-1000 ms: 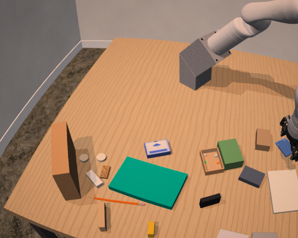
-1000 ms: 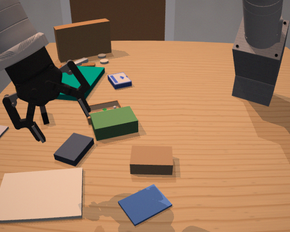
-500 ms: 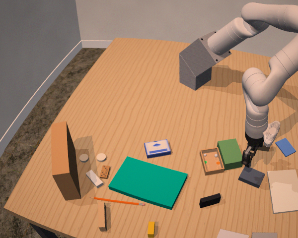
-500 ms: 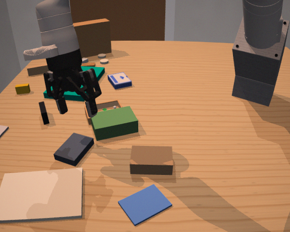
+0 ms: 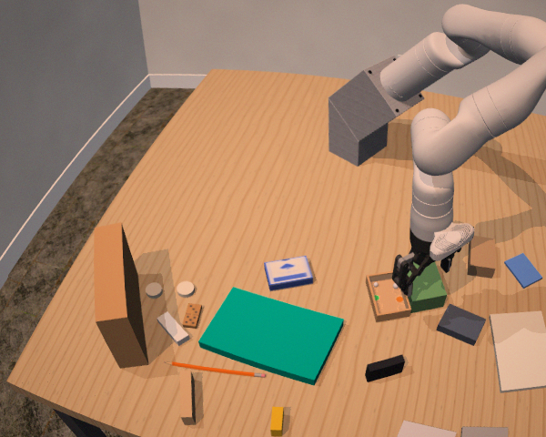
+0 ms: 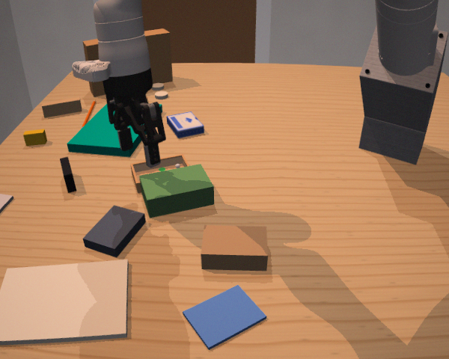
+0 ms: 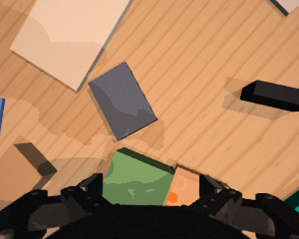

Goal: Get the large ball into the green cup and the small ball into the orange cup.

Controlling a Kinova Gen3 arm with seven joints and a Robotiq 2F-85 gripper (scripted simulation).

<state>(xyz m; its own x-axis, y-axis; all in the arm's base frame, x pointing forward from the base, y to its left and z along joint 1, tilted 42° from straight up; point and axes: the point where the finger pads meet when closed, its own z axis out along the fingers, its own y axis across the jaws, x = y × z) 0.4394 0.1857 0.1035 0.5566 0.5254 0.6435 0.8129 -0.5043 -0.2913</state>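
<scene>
Right now my hand is 90 mm above the wooden puzzle and 70 mm to the left of it. Round my hand: green block 70 mm below, 50 mm behind, 20 mm to the right; black block 170 mm ahead, 70 mm below, 10 mm to the right; dark grey block 100 mm to the left, 80 mm below, 10 mm ahead.
</scene>
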